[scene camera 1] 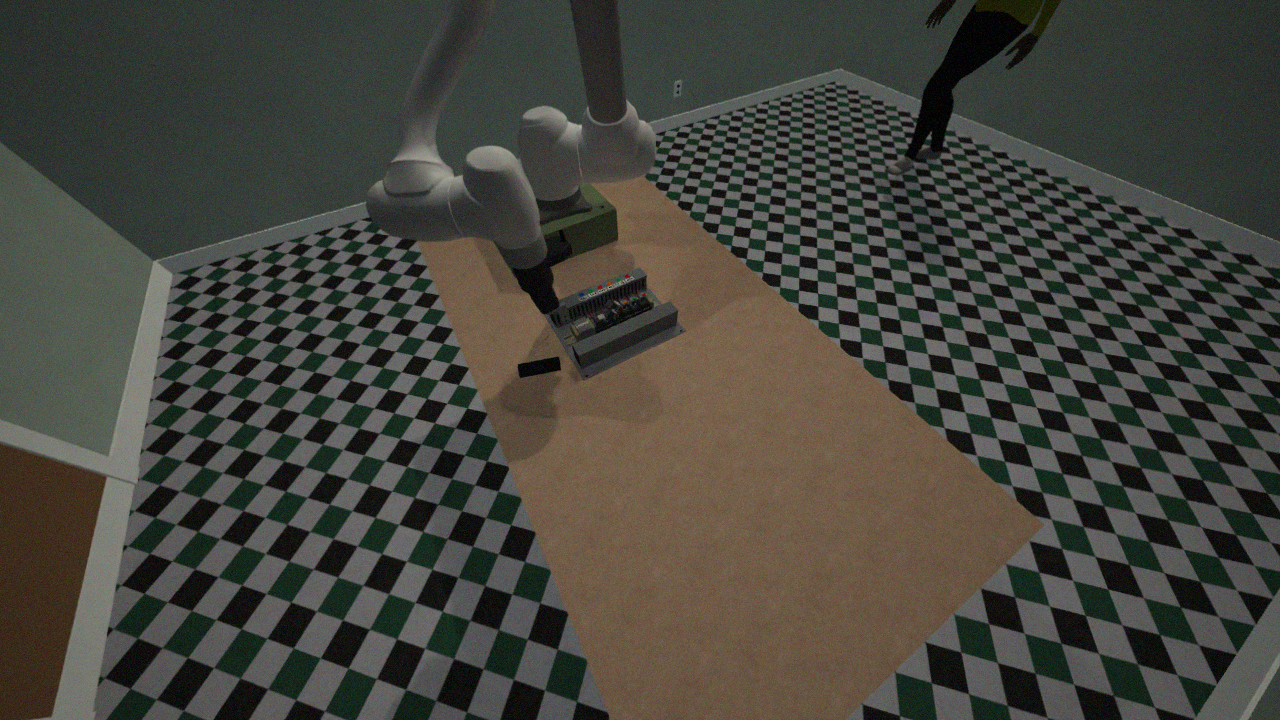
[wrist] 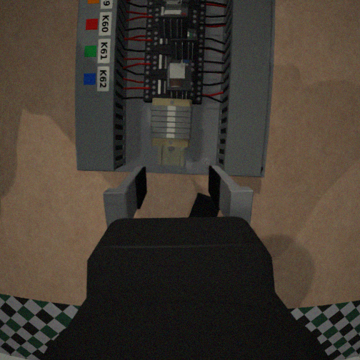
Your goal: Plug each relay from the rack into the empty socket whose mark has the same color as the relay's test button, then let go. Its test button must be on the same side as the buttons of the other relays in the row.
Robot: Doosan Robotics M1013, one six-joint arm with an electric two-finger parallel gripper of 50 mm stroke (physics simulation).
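Places are measured from the arm's base along level axes (x back, y left, z down), in millimetres.
Pixels of known places: gripper, fingertip midpoint: point(scene camera 1: 561, 314); arm's base at its link origin: point(scene camera 1: 558, 204).
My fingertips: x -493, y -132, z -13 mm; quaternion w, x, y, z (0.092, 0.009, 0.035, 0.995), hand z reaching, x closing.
Observation:
Ahead of a thing's pixels: the offset from my fingertips to its top centre.
My gripper point(scene camera 1: 556, 317) point(wrist: 177, 178) is open and empty. In the wrist view its fingers are just past the near end of the panel, one on each side of its centre line. A relay point(wrist: 177, 71) with a pale top stands in the row beside the blue K62 mark point(wrist: 89, 79); a small blue patch shows at its upper right. Dark ribs and a small green patch point(wrist: 191, 34) show near the green K61 mark point(wrist: 90, 51). Another relay point(wrist: 173, 7) shows at the top edge. A black rack @(dz +101, dx -45, dy -92 mm) point(scene camera 1: 538, 367) point(wrist: 202, 205) lies beside the panel; relays in it cannot be made out.
Grey wiring ducts @(dz +61, dx -53, dy +153 mm) point(scene camera 1: 626, 334) point(wrist: 247, 100) rise along both sides of the row, with red and black wires. A terminal block point(wrist: 171, 122) stands at the row's near end. A green box point(scene camera 1: 592, 227) is behind the panel. A person point(scene camera 1: 948, 80) stands at the back right.

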